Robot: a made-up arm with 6 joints. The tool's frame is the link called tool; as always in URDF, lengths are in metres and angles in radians. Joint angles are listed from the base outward.
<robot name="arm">
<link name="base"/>
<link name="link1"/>
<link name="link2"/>
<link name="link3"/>
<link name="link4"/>
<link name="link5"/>
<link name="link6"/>
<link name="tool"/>
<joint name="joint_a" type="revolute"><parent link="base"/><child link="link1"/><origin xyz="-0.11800 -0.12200 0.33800" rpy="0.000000 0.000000 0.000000"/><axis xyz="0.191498 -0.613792 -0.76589"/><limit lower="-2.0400" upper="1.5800"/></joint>
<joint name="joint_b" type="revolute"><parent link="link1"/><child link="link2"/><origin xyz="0.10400 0.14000 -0.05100" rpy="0.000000 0.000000 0.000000"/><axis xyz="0 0 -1"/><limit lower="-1.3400" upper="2.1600"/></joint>
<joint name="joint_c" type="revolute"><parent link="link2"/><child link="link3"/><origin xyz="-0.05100 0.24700 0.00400" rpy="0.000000 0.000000 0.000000"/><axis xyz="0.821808 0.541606 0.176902"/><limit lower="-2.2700" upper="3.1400"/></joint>
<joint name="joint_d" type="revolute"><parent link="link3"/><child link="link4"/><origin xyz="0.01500 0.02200 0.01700" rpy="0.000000 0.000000 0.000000"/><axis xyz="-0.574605 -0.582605 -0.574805"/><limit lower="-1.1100" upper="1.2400"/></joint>
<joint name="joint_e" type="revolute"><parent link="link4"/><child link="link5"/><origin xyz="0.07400 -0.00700 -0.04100" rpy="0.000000 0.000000 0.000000"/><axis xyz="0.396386 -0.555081 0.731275"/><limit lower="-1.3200" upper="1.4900"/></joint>
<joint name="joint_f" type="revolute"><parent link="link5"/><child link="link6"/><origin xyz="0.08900 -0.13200 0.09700" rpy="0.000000 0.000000 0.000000"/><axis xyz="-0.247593 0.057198 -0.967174"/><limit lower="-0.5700" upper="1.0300"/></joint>
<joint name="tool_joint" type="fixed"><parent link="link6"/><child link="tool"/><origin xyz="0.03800 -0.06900 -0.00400" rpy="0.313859 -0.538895 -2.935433"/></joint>
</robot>
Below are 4 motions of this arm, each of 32 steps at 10 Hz.
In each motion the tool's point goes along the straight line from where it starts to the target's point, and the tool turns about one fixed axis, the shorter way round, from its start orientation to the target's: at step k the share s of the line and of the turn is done. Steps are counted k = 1, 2, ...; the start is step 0. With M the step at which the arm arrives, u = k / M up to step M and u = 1 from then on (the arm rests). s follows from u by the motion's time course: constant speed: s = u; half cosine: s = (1 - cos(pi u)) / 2; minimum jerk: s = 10 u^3 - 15 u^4 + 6 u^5.
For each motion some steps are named. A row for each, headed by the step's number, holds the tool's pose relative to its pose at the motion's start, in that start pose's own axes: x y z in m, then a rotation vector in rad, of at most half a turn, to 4 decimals.
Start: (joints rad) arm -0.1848 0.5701 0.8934 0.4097 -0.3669 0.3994
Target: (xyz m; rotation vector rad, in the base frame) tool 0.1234 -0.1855 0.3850 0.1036 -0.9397 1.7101
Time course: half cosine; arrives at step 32
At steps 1, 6, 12, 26, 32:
1: 0.0002 0.0004 0.0005 -0.0029 0.0017 0.0001
6: 0.0072 0.0132 0.0175 -0.1028 0.0610 0.0040
12: 0.0265 0.0482 0.0642 -0.3766 0.2235 0.0145
26: 0.0785 0.1431 0.1904 -1.1172 0.6632 0.0432
32: 0.0858 0.1563 0.2079 -1.2200 0.7243 0.0471

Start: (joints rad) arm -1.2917 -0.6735 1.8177 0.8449 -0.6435 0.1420
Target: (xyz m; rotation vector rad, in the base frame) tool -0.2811 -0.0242 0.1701 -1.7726 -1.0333 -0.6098
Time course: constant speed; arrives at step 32
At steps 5, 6, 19, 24, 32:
5: 0.0134 0.0054 -0.0008 -0.0112 0.0645 -0.0348
6: 0.0161 0.0065 -0.0010 -0.0134 0.0774 -0.0418
19: 0.0510 0.0206 -0.0032 -0.0426 0.2450 -0.1324
24: 0.0644 0.0260 -0.0040 -0.0538 0.3095 -0.1672
32: 0.0859 0.0347 -0.0053 -0.0717 0.4126 -0.2230

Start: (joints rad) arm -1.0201 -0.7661 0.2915 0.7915 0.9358 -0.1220
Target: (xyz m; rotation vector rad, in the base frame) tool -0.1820 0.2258 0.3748 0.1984 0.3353 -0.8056
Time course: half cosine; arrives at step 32
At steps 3, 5, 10, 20, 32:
3: -0.0001 0.0000 -0.0003 -0.0005 0.0073 0.0028
5: -0.0002 -0.0001 -0.0009 -0.0015 0.0200 0.0078
10: -0.0006 -0.0004 -0.0033 -0.0056 0.0753 0.0294
20: -0.0019 -0.0013 -0.0104 -0.0174 0.2342 0.0914
32: -0.0027 -0.0019 -0.0150 -0.0252 0.3387 0.1322

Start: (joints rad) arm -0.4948 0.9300 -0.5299 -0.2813 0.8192 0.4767
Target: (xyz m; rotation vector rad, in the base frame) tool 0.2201 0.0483 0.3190 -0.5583 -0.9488 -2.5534
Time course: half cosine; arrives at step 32
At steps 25, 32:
25: -0.0356 0.0194 0.0076 0.1694 0.1083 0.3258
32: -0.0402 0.0219 0.0086 0.1911 0.1221 0.3675

